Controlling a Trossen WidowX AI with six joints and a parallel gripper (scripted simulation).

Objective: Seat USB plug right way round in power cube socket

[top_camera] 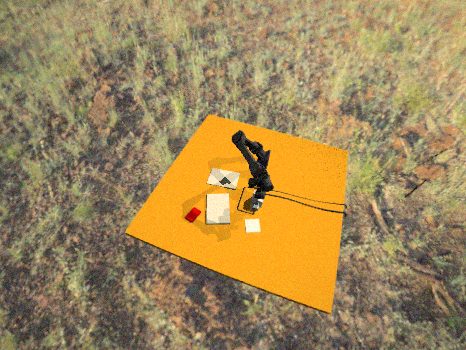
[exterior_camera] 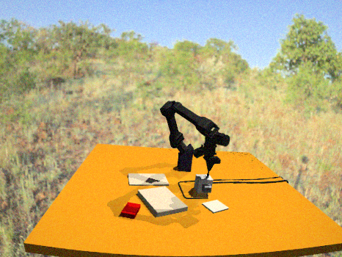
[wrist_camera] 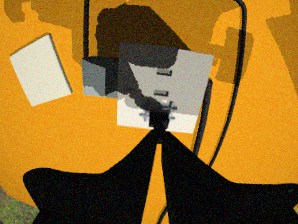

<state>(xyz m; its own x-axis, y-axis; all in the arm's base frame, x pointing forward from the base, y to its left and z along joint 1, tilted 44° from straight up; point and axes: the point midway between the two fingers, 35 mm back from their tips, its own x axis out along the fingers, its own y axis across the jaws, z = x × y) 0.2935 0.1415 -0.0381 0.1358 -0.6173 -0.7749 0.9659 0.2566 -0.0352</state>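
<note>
My gripper tip is 20 mm above the black USB plug. Also, from my gripper tip: red block (310 mm ahead, 340 mm to the right, 100 mm below); white tile (180 mm ahead, 30 mm to the left, 110 mm below); thick white slab (190 mm ahead, 220 mm to the right, 100 mm below).
</note>
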